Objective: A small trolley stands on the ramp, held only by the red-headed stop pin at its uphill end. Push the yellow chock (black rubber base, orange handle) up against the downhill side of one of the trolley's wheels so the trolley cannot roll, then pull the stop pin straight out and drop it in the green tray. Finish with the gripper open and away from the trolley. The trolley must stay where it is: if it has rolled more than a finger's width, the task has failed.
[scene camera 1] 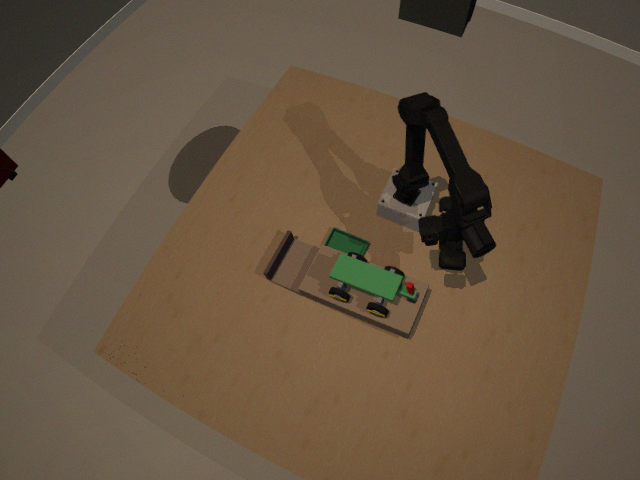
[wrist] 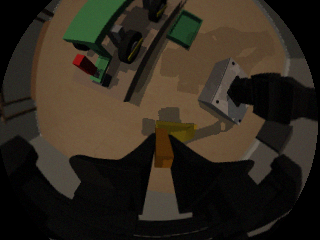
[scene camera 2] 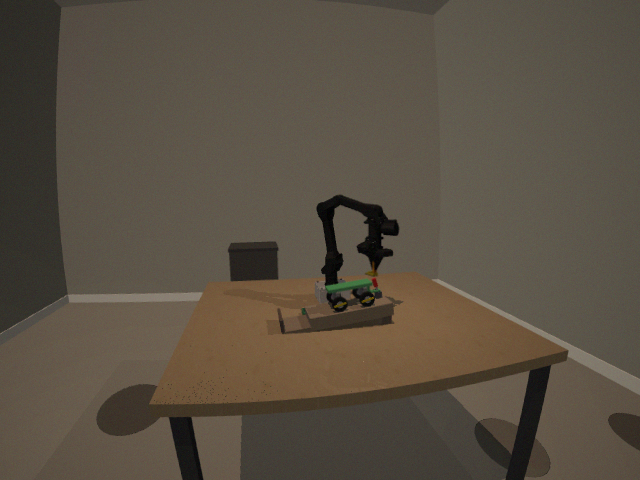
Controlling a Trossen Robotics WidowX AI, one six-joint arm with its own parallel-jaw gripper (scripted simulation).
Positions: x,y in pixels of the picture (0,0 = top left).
Scene:
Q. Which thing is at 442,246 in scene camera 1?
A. My gripper.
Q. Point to a yellow chock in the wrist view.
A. At 164,156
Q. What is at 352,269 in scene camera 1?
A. A green-decked trolley.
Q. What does my gripper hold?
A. A yellow chock.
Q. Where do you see a green-decked trolley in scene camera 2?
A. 361,290

